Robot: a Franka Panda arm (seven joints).
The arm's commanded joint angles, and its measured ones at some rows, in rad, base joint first. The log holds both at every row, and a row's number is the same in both.
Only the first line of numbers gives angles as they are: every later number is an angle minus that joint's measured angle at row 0.
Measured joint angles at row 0:
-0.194, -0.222, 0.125, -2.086, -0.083, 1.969, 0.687
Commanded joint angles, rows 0 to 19:
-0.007, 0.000, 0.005, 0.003, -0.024, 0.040, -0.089
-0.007, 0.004, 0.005, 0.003, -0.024, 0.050, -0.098
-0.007, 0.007, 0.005, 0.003, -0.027, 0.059, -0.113
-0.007, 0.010, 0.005, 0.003, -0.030, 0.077, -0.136
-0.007, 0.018, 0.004, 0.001, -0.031, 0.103, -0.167
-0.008, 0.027, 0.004, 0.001, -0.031, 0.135, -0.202
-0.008, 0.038, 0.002, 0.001, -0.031, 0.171, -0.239
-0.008, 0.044, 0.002, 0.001, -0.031, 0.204, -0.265
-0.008, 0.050, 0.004, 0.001, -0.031, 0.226, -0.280
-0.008, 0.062, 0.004, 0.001, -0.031, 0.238, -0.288
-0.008, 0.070, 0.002, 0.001, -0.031, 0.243, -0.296
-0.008, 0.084, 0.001, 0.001, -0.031, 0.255, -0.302
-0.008, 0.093, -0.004, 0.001, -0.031, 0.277, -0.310
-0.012, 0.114, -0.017, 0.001, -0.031, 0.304, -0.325
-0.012, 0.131, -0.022, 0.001, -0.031, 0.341, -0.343
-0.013, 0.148, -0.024, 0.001, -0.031, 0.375, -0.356
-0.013, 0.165, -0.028, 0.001, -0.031, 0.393, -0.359
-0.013, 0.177, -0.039, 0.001, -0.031, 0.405, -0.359
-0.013, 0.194, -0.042, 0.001, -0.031, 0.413, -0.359
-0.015, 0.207, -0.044, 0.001, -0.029, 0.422, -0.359
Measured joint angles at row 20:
-0.009, 0.168, -0.037, -0.002, -0.014, 0.382, -0.346
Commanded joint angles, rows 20 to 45:
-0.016, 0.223, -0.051, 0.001, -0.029, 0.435, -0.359
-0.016, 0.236, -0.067, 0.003, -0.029, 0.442, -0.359
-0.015, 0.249, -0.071, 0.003, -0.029, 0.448, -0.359
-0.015, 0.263, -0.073, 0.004, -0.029, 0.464, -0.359
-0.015, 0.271, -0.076, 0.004, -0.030, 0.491, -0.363
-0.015, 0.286, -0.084, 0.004, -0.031, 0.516, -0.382
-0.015, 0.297, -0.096, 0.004, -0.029, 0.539, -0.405
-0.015, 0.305, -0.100, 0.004, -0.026, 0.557, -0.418
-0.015, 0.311, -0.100, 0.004, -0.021, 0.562, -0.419
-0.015, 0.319, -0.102, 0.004, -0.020, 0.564, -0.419
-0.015, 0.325, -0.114, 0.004, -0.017, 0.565, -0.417
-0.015, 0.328, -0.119, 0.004, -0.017, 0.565, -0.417
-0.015, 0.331, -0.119, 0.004, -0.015, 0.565, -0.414
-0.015, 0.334, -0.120, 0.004, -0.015, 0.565, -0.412
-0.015, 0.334, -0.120, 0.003, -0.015, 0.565, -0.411
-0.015, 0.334, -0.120, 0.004, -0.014, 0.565, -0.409
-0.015, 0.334, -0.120, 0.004, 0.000, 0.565, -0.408
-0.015, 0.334, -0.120, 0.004, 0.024, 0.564, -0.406
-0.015, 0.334, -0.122, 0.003, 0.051, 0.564, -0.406
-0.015, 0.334, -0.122, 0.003, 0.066, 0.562, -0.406
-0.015, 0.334, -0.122, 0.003, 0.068, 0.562, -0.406
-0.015, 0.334, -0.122, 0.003, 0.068, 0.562, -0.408
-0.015, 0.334, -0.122, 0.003, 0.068, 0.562, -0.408
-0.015, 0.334, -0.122, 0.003, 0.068, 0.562, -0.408
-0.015, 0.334, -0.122, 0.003, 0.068, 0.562, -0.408
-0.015, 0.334, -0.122, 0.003, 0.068, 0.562, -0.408
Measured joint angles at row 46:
-0.013, 0.327, -0.120, -0.001, 0.054, 0.547, -0.400
